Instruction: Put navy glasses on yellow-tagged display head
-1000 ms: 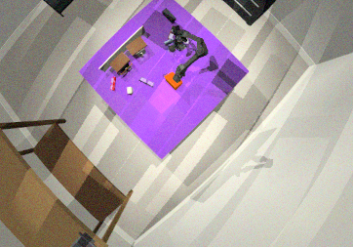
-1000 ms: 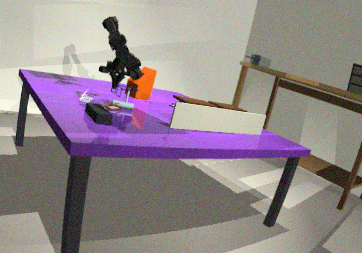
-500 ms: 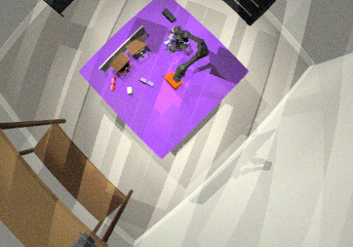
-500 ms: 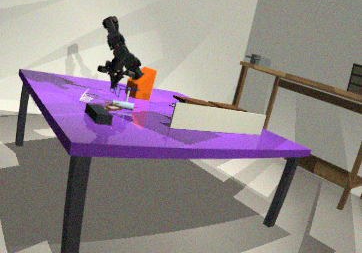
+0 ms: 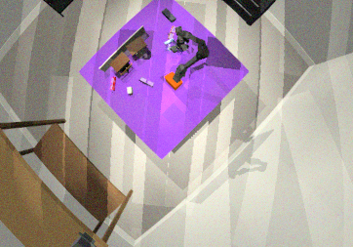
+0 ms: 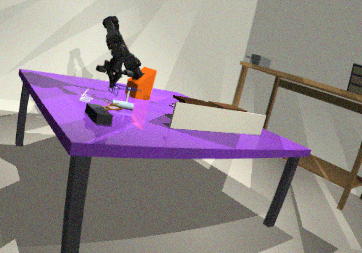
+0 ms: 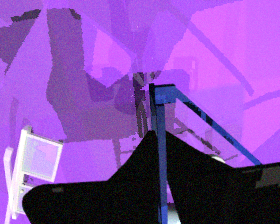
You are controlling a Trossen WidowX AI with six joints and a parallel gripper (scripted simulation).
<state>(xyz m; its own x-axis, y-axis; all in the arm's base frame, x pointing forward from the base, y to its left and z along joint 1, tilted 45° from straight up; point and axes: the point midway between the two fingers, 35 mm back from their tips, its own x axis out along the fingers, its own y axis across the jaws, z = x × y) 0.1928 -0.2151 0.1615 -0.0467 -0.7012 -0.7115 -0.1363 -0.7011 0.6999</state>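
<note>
Right now my gripper tip is 90 mm short of the grey peg, 50 mm to the right of it and 40 mm above it. From my gripper tip the other things lie so: black case 350 mm ahead, 220 mm to the right, 40 mm below; pale blue cylinder 150 mm ahead, 40 mm below; white panel 430 mm ahead, 380 mm to the left.
</note>
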